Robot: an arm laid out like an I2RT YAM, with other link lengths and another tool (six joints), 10 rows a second.
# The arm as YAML. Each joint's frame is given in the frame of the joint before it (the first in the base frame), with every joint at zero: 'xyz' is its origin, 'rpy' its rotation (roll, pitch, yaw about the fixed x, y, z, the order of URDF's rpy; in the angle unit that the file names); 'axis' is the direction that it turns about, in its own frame. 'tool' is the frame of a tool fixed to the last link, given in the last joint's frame.
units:
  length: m
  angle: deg
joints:
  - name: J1
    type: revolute
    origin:
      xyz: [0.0, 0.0, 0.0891]
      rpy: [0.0, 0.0, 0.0]
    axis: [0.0, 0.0, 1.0]
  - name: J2
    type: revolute
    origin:
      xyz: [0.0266, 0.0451, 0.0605]
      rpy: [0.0, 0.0, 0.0]
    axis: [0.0, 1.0, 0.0]
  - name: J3
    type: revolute
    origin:
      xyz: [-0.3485, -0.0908, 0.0]
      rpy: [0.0, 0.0, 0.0]
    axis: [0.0, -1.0, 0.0]
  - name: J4
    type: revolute
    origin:
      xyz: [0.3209, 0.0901, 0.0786]
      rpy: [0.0, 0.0, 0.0]
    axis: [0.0, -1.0, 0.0]
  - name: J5
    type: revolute
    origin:
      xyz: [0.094, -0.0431, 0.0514]
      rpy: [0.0, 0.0, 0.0]
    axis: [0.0, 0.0, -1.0]
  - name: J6
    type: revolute
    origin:
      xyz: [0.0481, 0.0, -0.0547]
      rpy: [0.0, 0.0, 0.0]
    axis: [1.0, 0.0, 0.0]
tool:
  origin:
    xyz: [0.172, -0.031, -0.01]
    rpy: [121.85, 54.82, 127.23]
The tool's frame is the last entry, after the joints.
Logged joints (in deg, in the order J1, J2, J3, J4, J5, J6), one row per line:
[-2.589 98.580 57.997 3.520 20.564 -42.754]
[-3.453 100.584 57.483 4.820 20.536 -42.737]
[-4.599 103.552 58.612 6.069 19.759 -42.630]
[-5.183 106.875 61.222 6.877 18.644 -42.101]
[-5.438 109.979 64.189 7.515 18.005 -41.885]
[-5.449 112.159 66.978 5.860 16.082 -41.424]
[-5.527 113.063 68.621 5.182 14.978 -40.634]
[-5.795 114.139 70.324 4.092 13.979 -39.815]
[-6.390 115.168 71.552 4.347 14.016 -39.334]
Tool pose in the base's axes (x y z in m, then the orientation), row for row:
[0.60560 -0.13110 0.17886 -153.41 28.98 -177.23]
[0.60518 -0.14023 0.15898 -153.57 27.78 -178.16]
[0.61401 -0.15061 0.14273 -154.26 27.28 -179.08]
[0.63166 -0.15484 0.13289 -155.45 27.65 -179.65]
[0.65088 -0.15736 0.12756 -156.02 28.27 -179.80]
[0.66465 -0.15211 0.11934 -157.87 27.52 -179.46]
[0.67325 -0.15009 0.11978 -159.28 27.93 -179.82]
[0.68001 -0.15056 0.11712 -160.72 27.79 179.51]
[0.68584 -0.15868 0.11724 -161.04 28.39 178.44]
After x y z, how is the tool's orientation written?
As angles about the fixed x, y, z axes (roll, pitch, yaw), in degrees.
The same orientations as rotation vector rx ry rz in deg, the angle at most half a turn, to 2 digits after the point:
[5.42 147.25 -33.83]
[6.23 148.53 -34.26]
[7.07 149.27 -33.80]
[7.54 149.27 -32.36]
[7.70 148.82 -31.54]
[6.47 149.95 -29.15]
[6.58 149.89 -27.34]
[6.96 150.35 -25.70]
[8.38 149.87 -25.56]

